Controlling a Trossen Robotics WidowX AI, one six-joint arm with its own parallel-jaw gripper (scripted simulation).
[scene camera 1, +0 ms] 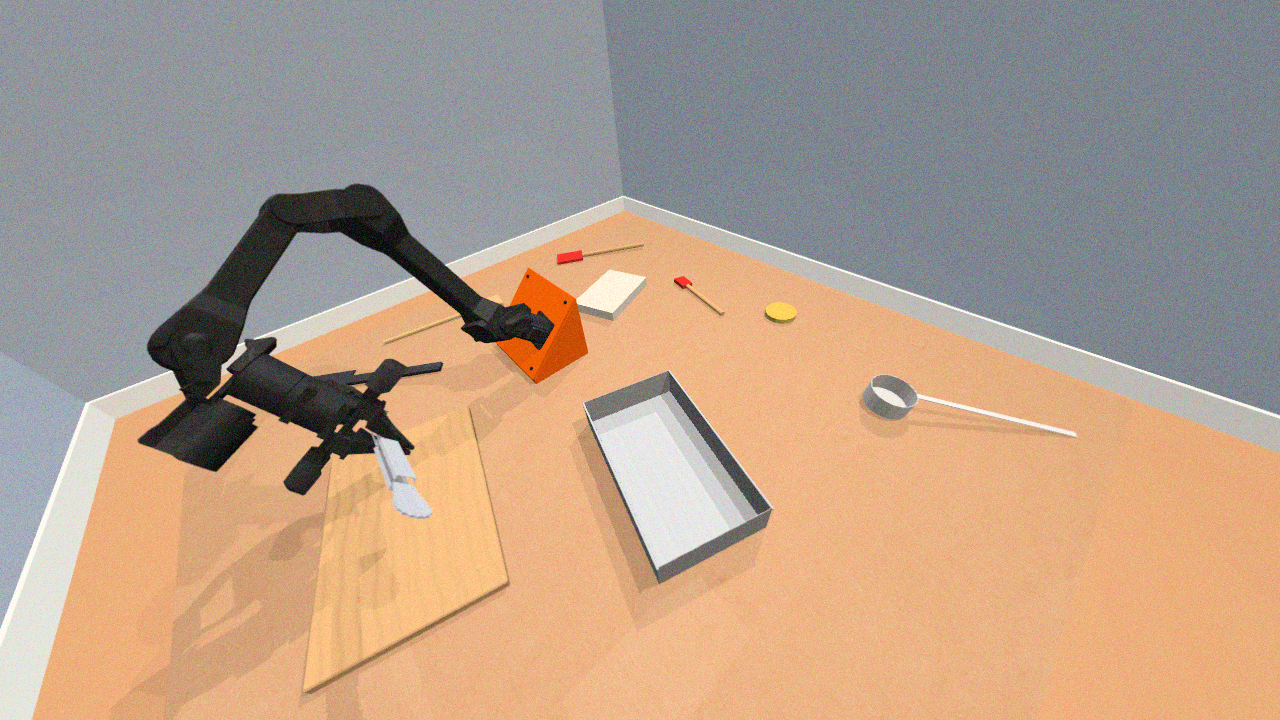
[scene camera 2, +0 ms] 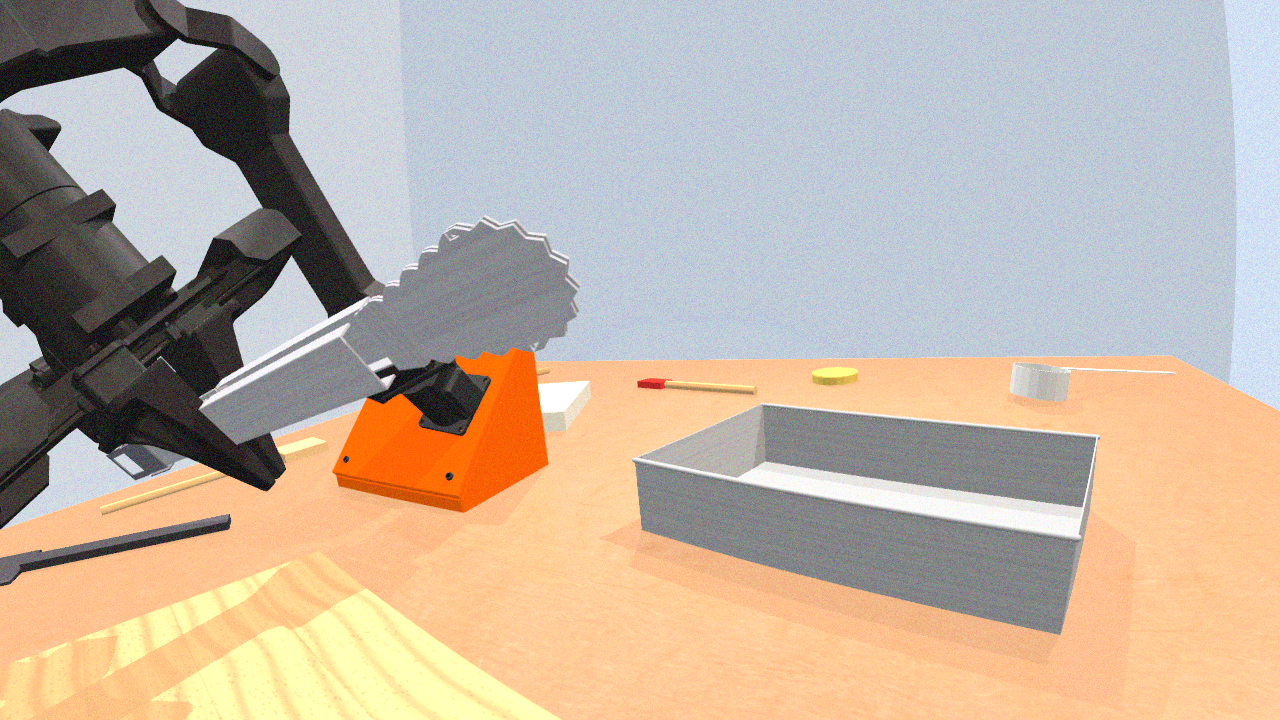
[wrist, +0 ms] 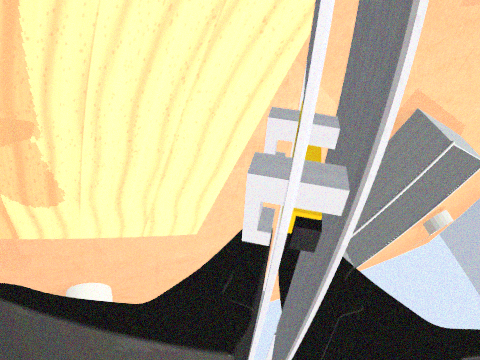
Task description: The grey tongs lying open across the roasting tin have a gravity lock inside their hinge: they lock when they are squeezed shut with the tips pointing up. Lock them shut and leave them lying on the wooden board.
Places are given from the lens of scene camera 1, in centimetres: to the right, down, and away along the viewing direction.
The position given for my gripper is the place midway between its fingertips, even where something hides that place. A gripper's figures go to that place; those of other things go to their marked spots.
my gripper (scene camera 1: 412, 450): -33, 13, 54
white block (scene camera 1: 607, 298): -8, -16, 98
black flat tool (scene camera 1: 347, 377): -66, 4, 86
